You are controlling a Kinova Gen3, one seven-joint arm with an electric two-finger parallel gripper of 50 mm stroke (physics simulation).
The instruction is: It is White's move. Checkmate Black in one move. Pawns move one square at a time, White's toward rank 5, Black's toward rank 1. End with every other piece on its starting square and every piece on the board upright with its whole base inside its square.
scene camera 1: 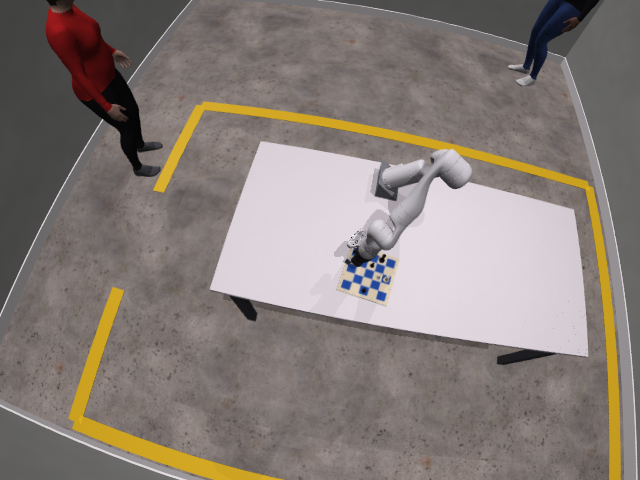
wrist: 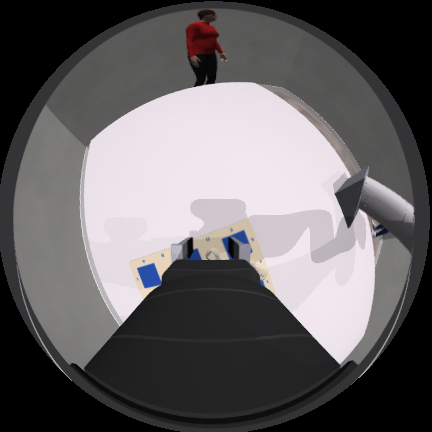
In view: my gripper [wrist: 210, 244] and a blue-and-cream chessboard [scene camera 1: 353, 279].
The blue-and-cream chessboard is seen too in the wrist view [wrist: 242, 230].
